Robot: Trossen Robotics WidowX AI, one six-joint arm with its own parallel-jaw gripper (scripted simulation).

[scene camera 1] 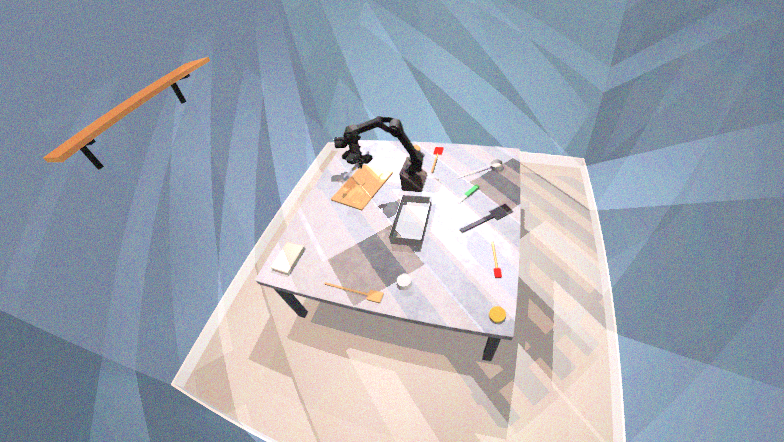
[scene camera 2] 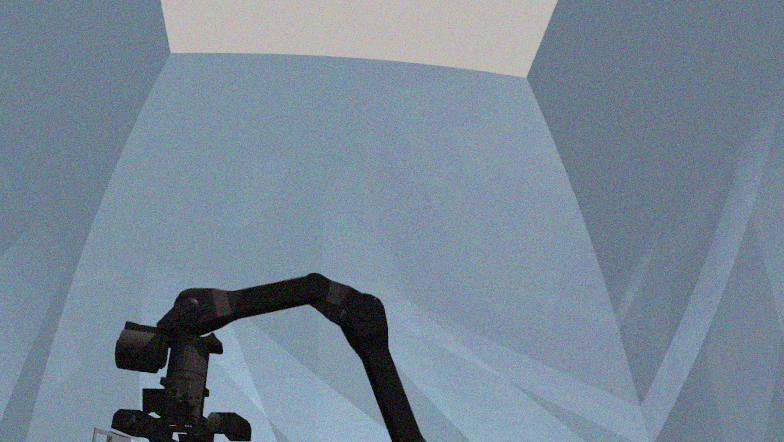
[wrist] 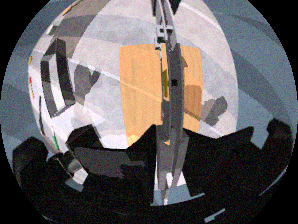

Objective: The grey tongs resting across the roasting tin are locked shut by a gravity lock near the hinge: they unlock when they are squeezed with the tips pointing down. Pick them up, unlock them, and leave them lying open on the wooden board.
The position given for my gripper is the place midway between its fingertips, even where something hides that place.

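Observation:
Scene camera 1: wooden board (scene camera 1: 357, 192), grey roasting tin (scene camera 1: 410, 223). Wrist view: my gripper (wrist: 161, 127), the board (wrist: 140, 64), the tin (wrist: 58, 95).

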